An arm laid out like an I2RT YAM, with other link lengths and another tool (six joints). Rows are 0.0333 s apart.
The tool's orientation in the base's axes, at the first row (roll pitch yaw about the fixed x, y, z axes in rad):
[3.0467 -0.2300 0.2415]
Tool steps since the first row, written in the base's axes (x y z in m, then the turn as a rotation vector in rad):
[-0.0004 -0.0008 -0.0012 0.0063 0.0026 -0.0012]
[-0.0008 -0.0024 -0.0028 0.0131 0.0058 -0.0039]
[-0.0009 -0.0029 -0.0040 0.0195 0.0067 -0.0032]
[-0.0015 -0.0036 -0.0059 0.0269 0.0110 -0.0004]
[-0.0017 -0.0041 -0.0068 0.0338 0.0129 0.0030]
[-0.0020 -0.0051 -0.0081 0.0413 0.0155 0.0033]
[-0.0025 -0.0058 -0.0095 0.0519 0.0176 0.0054]
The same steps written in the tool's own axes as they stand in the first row. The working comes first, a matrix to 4 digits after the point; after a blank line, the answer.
The tool's axes in the first row as the columns of a matrix, in the base's axes (used below as rounded here):
[0.9454 0.2171 0.2430]
[0.2329 -0.9718 -0.0377]
[0.2280 0.0923 -0.9693]

[-0.0008 0.0006 0.0011 0.0063 -0.0013 0.0026]
[-0.0020 0.0019 0.0026 0.0128 -0.0032 0.0067]
[-0.0024 0.0023 0.0038 0.0193 -0.0026 0.0076]
[-0.0036 0.0026 0.0055 0.0279 -0.0049 0.0065]
[-0.0041 0.0030 0.0063 0.0356 -0.0049 0.0048]
[-0.0049 0.0038 0.0076 0.0434 -0.0058 0.0063]
[-0.0059 0.0042 0.0088 0.0544 -0.0053 0.0067]

